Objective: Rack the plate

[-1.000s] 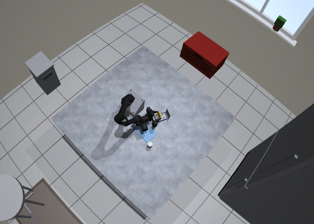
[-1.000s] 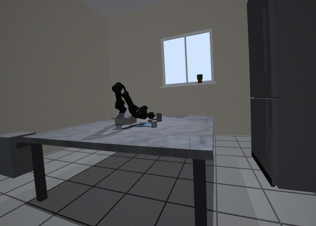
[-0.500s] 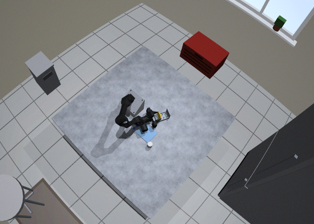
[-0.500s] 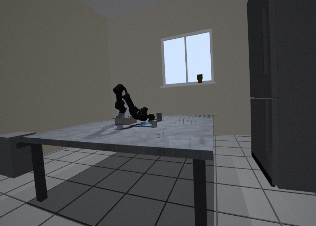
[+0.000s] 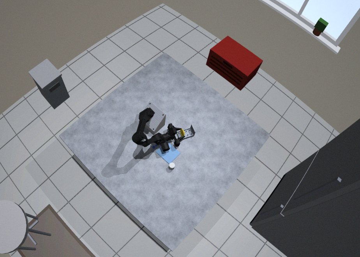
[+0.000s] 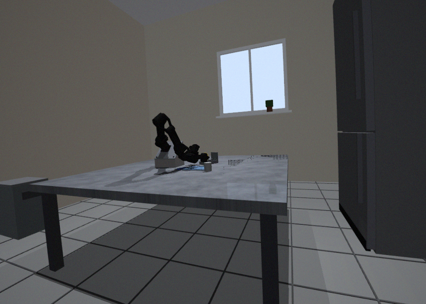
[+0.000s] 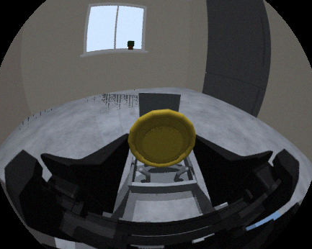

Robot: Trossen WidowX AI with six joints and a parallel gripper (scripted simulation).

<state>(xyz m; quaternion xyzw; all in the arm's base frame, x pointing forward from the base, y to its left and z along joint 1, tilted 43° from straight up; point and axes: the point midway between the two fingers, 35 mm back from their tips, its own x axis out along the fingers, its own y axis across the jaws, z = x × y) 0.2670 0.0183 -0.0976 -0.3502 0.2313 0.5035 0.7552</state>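
Right now the yellow plate is 10 mm to the right of my gripper tip. The rest, counted from my gripper tip: grey dish rack: 30 mm below, 20 mm to the left, 10 mm ahead; then white cup: 260 mm to the right, 140 mm ahead, 30 mm below; then blue mat: 190 mm to the right, 50 mm below, 30 mm ahead.
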